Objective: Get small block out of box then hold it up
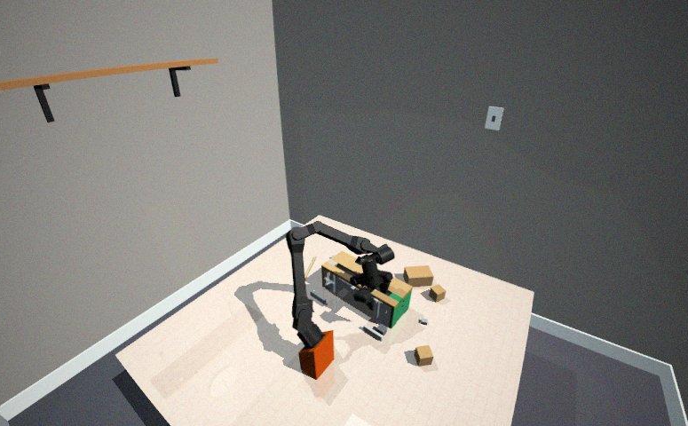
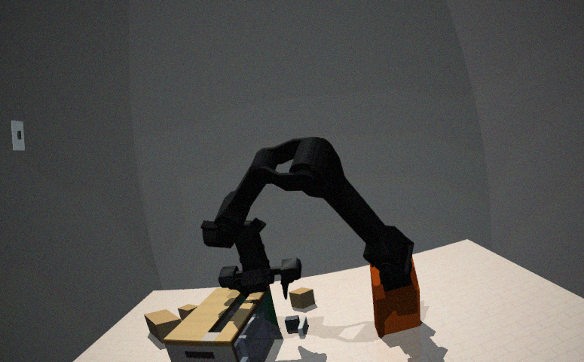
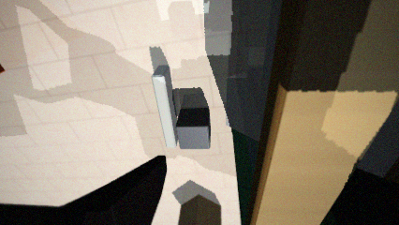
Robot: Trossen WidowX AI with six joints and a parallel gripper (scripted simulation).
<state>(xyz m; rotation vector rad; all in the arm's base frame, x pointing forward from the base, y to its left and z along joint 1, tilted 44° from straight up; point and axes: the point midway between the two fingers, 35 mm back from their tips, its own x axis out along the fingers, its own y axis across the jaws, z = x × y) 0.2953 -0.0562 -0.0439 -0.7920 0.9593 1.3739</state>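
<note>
My gripper tip is now 4 cm past the dark grey block, 4 cm to the left of it and 9 cm above it. From my gripper tip the other things lie so: clear-fronted box (5 cm ahead, 12 cm to the left, 4 cm below).
</note>
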